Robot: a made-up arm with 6 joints.
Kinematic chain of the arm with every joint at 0, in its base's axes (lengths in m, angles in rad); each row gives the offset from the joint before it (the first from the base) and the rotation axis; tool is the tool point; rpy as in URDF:
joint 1: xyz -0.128 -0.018 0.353 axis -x
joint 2: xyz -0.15 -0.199 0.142 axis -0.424 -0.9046 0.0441
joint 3: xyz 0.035 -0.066 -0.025 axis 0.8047 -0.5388 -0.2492
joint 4: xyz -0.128 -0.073 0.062 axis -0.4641 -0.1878 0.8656
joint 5: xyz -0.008 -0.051 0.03 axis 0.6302 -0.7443 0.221
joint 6: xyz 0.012 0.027 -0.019 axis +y
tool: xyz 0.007 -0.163 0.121 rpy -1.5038 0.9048 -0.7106
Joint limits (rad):
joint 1: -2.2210..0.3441
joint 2: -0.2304..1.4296
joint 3: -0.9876..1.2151
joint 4: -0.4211..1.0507
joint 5: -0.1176..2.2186
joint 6: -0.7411..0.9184
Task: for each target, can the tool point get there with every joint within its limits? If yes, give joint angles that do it. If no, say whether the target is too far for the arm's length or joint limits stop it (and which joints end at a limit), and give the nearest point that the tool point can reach.
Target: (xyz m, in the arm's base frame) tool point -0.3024 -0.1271 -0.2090
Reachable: yes | joints -1.7264 -0.0948 0.3382 0.6106 1.0532 0.0916
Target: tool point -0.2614 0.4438 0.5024
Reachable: no: joint limits stop it (at a limit: joint 1, joint 3, joint 4, joint 6) | nearest point -0.3227 0.3036 0.2299 | short by 0.313 m
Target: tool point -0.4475 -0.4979 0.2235
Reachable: yes | joints -1.2543 1.1196 -0.6528 0.3956 1.0453 0.2591
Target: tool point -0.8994 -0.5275 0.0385
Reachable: no: too far | nearest point -0.6086 -0.3970 0.1191 | short by 0.329 m
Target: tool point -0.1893 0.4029 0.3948
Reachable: no: joint limits stop it (at a limit: joint 1, joint 3, joint 4, joint 6) | nearest point -0.2678 0.3091 0.2094 | short by 0.222 m
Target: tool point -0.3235 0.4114 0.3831
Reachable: no: joint limits stop it (at a limit: joint 1, joint 3, joint 4, joint 6) | nearest point -0.3427 0.3105 0.2294 | short by 0.185 m
